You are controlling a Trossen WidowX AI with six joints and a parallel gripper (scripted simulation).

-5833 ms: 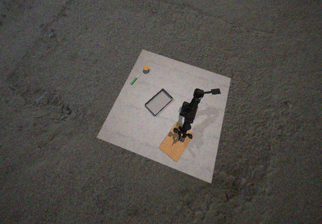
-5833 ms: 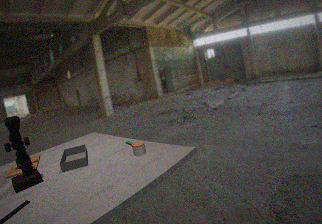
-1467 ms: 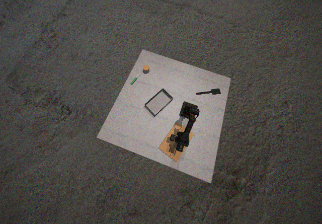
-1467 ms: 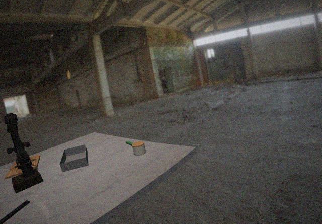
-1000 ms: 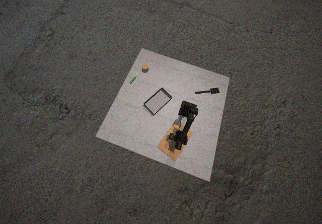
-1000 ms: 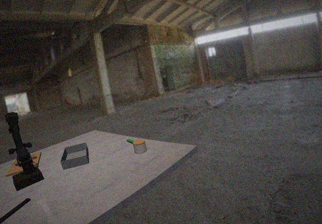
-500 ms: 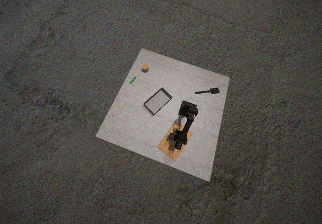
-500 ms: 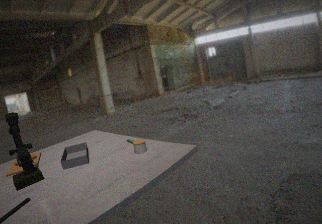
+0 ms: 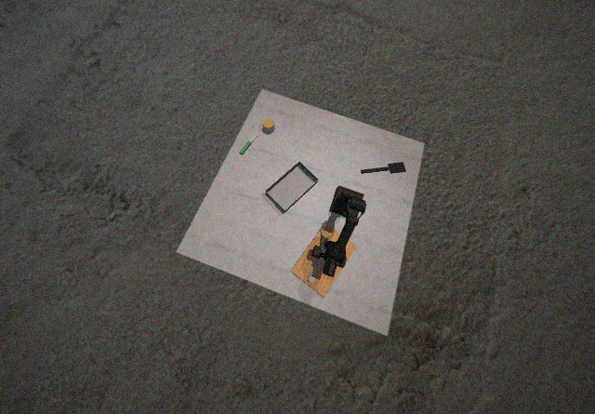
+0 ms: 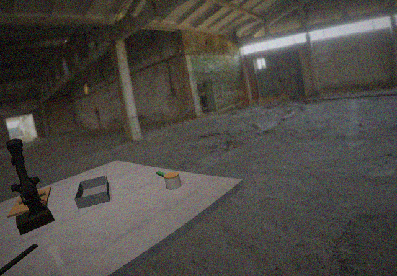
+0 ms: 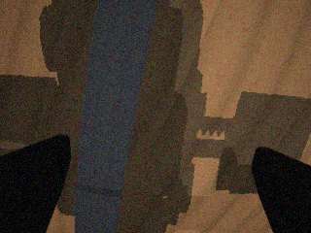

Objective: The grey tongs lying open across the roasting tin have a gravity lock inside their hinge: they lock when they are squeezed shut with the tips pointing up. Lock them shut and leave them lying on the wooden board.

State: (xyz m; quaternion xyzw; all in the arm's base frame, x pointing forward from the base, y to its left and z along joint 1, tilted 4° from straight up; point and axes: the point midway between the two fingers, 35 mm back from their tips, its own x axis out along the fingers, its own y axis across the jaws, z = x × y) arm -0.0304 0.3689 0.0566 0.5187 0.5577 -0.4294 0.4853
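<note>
My gripper tip is 40 mm above the wooden board. The rest, counted from my gripper tip: roasting tin (370 mm ahead, 310 mm to the right, 10 mm below); then green-handled tool (790 mm ahead, 480 mm to the right, 40 mm below); then black spatula (740 mm to the right, 160 mm behind, 40 mm below).
</note>
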